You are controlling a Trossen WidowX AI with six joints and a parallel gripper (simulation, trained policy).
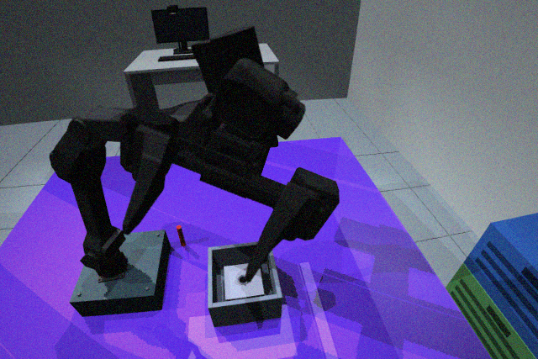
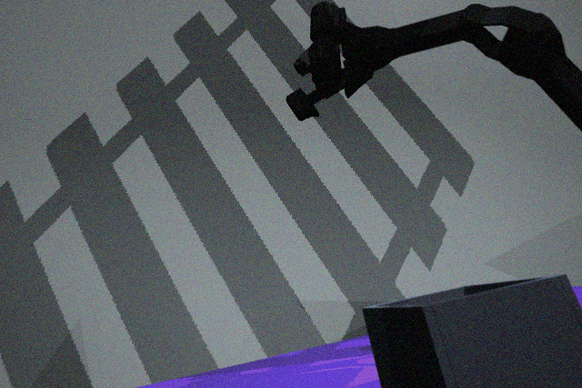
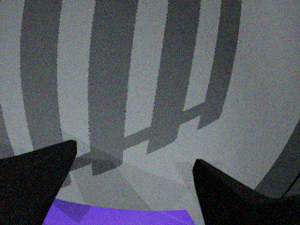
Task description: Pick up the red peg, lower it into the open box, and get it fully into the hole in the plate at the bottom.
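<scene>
My gripper tip is now 490 mm above the red peg, 450 mm to the right of it and 90 mm past it. The rest, counted from my gripper tip: dark box 500 mm below, 260 mm to the left, 60 mm ahead; grey plate 480 mm below, 260 mm to the left, 60 mm ahead.
</scene>
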